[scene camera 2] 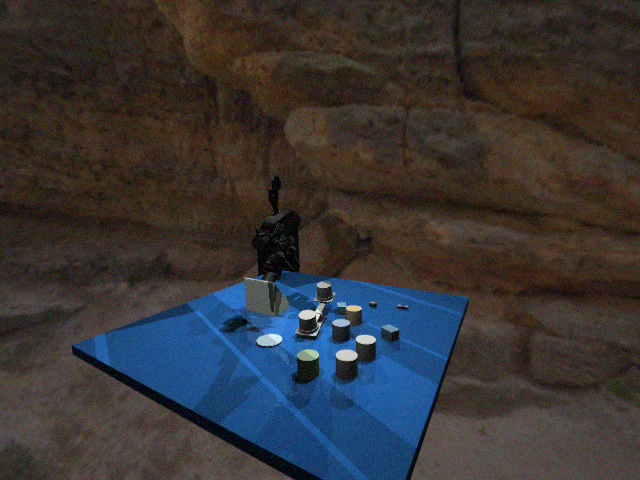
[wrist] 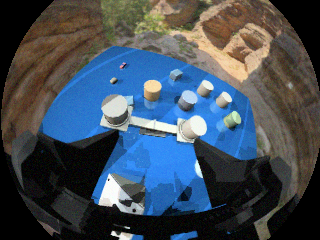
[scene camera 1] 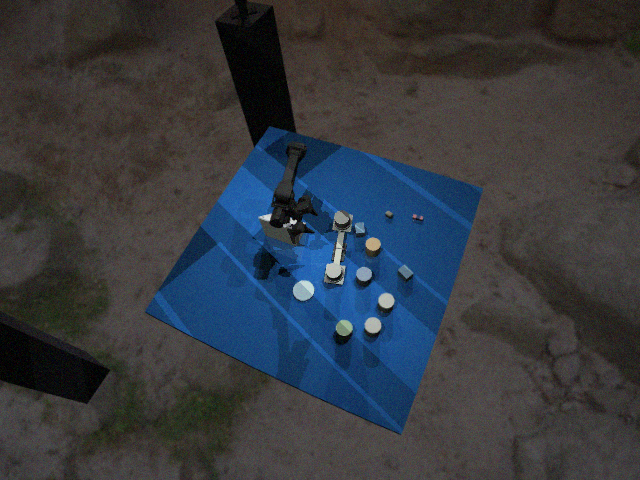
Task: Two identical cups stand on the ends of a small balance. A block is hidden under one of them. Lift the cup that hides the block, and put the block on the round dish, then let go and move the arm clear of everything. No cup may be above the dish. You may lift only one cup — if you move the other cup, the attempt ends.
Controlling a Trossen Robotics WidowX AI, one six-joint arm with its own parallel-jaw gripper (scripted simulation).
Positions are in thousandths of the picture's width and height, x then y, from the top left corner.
Labels:
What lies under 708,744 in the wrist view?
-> The gripper.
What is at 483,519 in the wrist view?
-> A small balance.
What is the gripper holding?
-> Nothing.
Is the gripper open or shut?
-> Open.

